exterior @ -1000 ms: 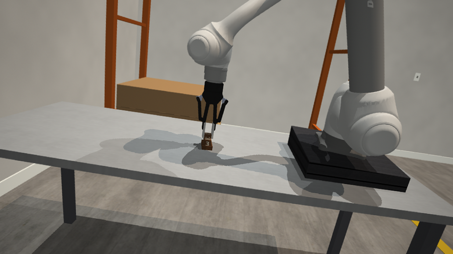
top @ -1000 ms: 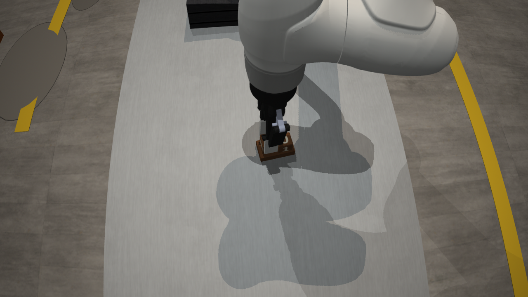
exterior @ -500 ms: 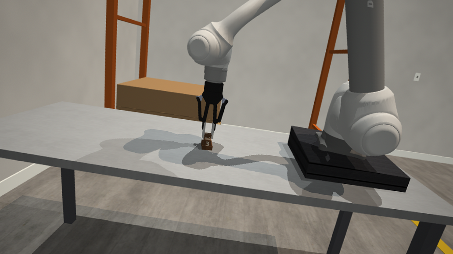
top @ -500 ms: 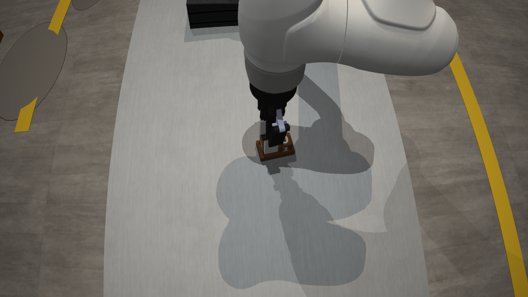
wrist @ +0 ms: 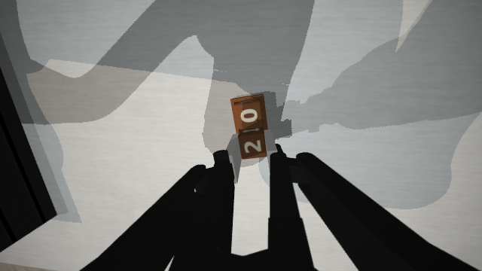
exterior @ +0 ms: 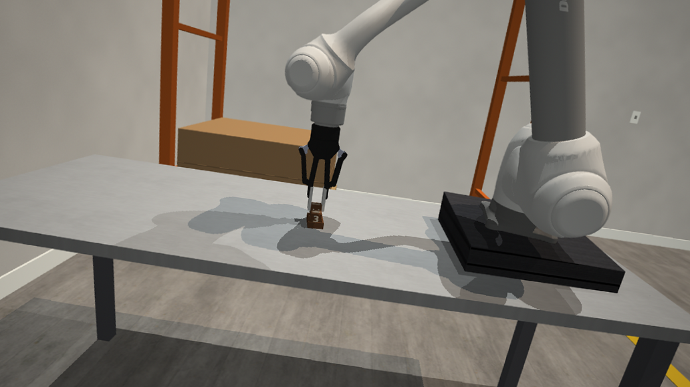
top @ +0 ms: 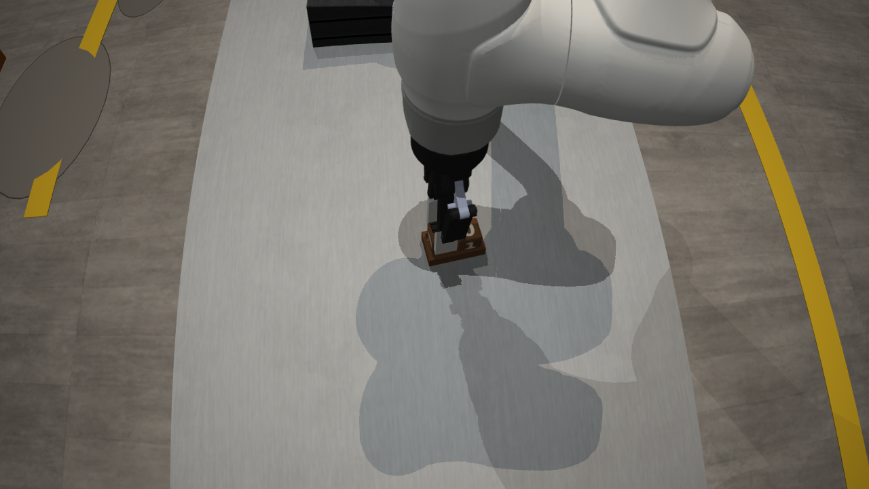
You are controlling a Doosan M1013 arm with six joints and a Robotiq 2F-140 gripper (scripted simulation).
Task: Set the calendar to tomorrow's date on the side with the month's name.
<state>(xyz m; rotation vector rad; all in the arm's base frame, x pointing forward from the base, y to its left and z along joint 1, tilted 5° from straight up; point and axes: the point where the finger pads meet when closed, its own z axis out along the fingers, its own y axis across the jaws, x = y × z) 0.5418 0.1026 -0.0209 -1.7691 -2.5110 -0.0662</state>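
Right now the brown calendar tray is 10 mm behind my hand, 20 mm to the left of it and 60 mm below it.
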